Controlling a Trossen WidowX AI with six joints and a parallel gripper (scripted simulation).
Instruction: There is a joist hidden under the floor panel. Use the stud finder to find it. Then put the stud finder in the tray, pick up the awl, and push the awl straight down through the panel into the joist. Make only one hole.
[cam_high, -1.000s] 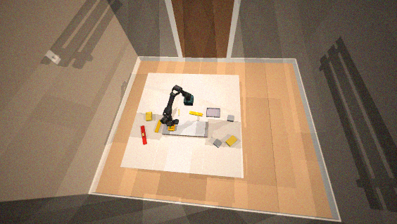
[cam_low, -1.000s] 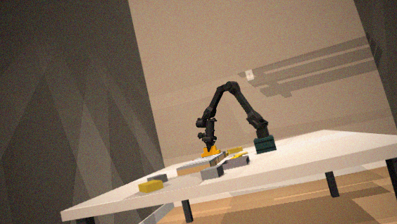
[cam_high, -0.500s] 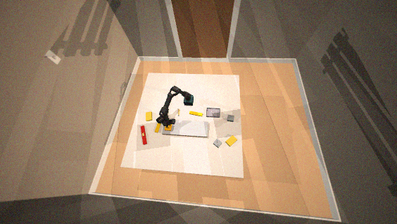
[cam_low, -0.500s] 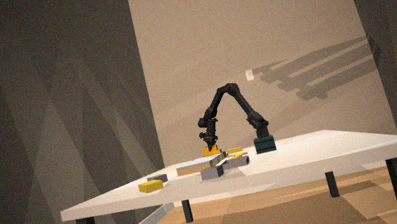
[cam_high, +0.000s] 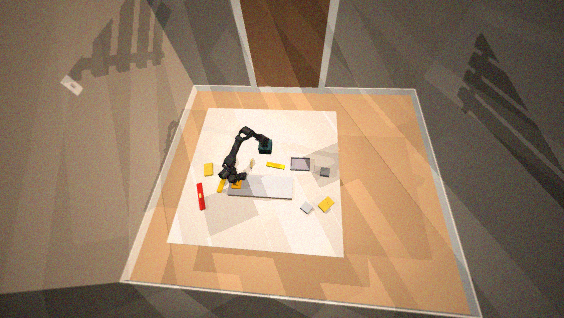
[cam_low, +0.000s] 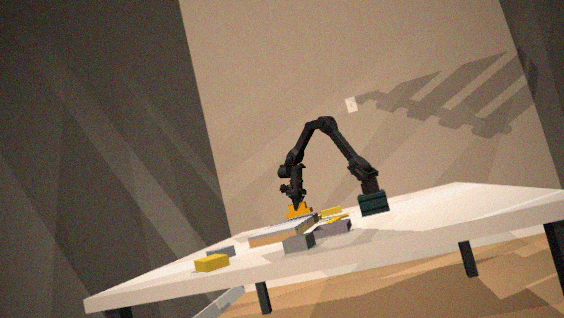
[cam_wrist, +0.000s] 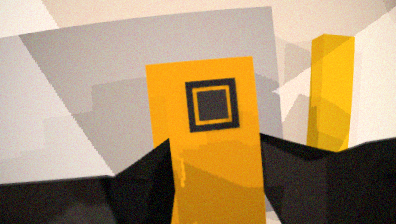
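Right now the grey tray is 500 mm to the left of my gripper tip, 210 mm behind it and 60 mm below it. From my gripper tip the other things lie so: stud finder 20 mm above, 10 mm ahead; then red bar 290 mm to the right, 120 mm ahead, 60 mm below; then awl 170 mm behind, 90 mm to the left, 70 mm below.
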